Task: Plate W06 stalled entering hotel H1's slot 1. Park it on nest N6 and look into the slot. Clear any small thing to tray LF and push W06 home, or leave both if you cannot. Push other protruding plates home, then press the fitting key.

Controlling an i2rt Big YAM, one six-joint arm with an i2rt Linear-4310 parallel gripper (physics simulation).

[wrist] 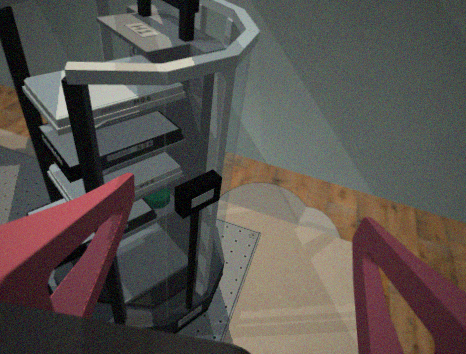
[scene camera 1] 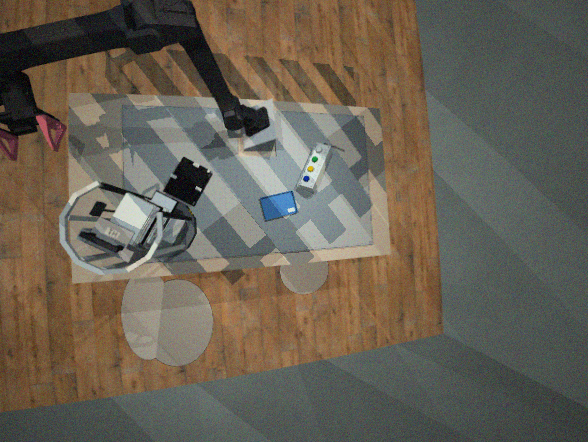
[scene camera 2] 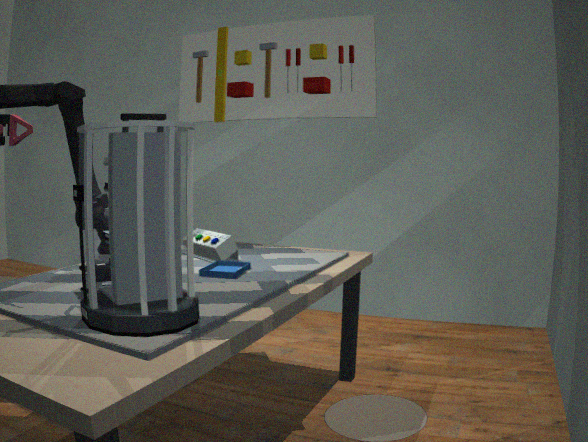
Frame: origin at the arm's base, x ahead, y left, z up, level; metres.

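Where they show: gripper, between the fingertips: (wrist: 247, 206) (scene camera 1: 34, 155) (scene camera 2: 18, 129); arm's base, origin of its link: (scene camera 1: 257, 122).
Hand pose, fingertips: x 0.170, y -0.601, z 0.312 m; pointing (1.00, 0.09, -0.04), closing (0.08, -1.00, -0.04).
Things, the pixels of their centre, and the offset from my fingertips. "*": a spot on its surface instead.
- Hotel H1, middle of its body: (wrist: 137, 170) (scene camera 2: 134, 218) (scene camera 1: 143, 226) dx +0.203, dy +0.143, dz -0.185 m
- small green round thing, middle of its body: (wrist: 156, 195) dx +0.210, dy +0.122, dz -0.229 m
- blue tray, middle of its body: (scene camera 2: 225, 269) (scene camera 1: 279, 205) dx +0.193, dy +0.640, dz -0.380 m
- key box, middle of its body: (scene camera 2: 208, 244) (scene camera 1: 315, 167) dx +0.052, dy +0.836, dz -0.347 m
- post, a spot on its surface: (wrist: 197, 194) * dx +0.121, dy +0.048, dz -0.121 m
- black notched block, middle of its body: (scene camera 2: 109, 279) (scene camera 1: 188, 181) dx +0.035, dy +0.276, dz -0.351 m
Hotel H1 (scene camera 1: 112, 231) (scene camera 2: 125, 215) (wrist: 142, 30) stands inside a round barred cage at the table's end. In the wrist view it holds a pale plate (wrist: 105, 100) on top, its label seeming to read M06, then a dark plate (wrist: 120, 142), a paler plate (wrist: 157, 169) and a lower dark plate (wrist: 141, 214). A small green round thing (wrist: 160, 198) lies beside the lower dark plate. I cannot tell which plate is W06. A blue tray (scene camera 1: 278, 206) (scene camera 2: 225, 270) and a key box (scene camera 1: 314, 169) (scene camera 2: 215, 241) stand farther along. My gripper (scene camera 1: 35, 154) (wrist: 247, 206) is open and empty, outside the cage.
The cage's pale top ring (scene camera 1: 65, 220) (scene camera 2: 135, 125) (wrist: 165, 75) and dark posts surround the hotel. A black sign on a post (wrist: 197, 194) stands at its front. A black notched block (scene camera 1: 187, 180) lies beside the cage. Another black arm part (scene camera 1: 255, 120) reaches the back edge.
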